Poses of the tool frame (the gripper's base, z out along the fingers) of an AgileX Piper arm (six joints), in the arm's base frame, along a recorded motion.
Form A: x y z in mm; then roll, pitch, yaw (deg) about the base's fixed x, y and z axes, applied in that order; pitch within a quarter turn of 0, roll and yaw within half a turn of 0.
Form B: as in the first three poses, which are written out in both.
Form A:
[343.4 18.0 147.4 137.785 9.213 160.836]
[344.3 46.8 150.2 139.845 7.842 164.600]
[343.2 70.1 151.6 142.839 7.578 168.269]
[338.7 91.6 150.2 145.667 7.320 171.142]
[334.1 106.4 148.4 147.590 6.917 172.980]
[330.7 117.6 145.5 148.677 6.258 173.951]
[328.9 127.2 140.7 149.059 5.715 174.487]
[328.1 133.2 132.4 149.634 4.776 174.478]
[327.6 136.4 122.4 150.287 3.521 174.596]
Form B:
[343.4 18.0 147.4 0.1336 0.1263 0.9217 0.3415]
[344.3 46.8 150.2 0.1095 0.1023 0.9317 0.3308]
[343.2 70.1 151.6 0.0948 0.0757 0.9430 0.3099]
[338.7 91.6 150.2 0.0836 0.0548 0.9521 0.2890]
[334.1 106.4 148.4 0.0749 0.0419 0.9578 0.2745]
[330.7 117.6 145.5 0.0667 0.0360 0.9609 0.2664]
[328.9 127.2 140.7 0.0608 0.0330 0.9621 0.2638]
[328.1 133.2 132.4 0.0528 0.0355 0.9637 0.2594]
[327.6 136.4 122.4 0.0417 0.0377 0.9654 0.2546]

